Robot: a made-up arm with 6 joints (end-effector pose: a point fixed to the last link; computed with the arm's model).
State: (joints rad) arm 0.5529 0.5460 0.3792 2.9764 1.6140 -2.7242
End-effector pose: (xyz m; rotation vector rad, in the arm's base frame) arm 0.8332 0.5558 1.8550 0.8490 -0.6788 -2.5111
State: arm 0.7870 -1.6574 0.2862 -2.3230 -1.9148 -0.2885
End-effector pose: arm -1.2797 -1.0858 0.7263 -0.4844 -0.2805 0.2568
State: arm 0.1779 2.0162 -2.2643 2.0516 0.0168 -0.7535
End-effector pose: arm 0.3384 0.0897 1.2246 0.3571 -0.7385 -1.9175
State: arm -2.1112 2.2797 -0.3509 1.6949 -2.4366 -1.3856
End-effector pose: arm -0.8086 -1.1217 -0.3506 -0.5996 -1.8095 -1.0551
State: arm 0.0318 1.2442 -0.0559 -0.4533 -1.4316 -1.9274
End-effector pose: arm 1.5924 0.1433 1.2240 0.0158 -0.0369 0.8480
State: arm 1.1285 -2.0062 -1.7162 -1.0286 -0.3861 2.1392
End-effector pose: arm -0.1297 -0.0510 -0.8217 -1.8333 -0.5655 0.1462
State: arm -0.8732 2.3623 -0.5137 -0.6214 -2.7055 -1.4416
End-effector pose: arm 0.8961 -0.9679 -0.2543 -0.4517 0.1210 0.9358
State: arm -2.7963 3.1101 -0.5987 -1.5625 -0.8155 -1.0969
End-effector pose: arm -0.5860 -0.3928 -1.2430 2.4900 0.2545 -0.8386
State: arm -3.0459 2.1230 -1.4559 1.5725 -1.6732 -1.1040
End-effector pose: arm -1.2627 0.0255 0.7995 -1.1919 -0.6293 -0.0590
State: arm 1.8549 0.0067 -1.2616 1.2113 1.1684 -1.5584
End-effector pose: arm 0.0200 -0.9872 1.6056 1.3099 -0.1050 -2.6285
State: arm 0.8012 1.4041 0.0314 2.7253 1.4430 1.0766
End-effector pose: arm 1.1090 1.2552 0.9181 0.0835 0.1649 1.5000
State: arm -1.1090 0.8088 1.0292 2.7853 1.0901 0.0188
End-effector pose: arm 0.7723 -1.4543 0.9115 0.1793 0.3847 -1.4764
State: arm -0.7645 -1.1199 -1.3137 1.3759 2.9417 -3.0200
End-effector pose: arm -0.8144 0.8403 0.2317 -0.4869 0.0477 -2.0933
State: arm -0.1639 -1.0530 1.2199 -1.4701 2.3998 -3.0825
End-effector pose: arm -0.5425 -0.0657 1.6309 1.6607 1.8264 -1.6346
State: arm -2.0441 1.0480 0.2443 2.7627 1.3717 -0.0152
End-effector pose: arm -0.6550 -1.4543 1.3120 -0.4234 -0.3530 -2.3100
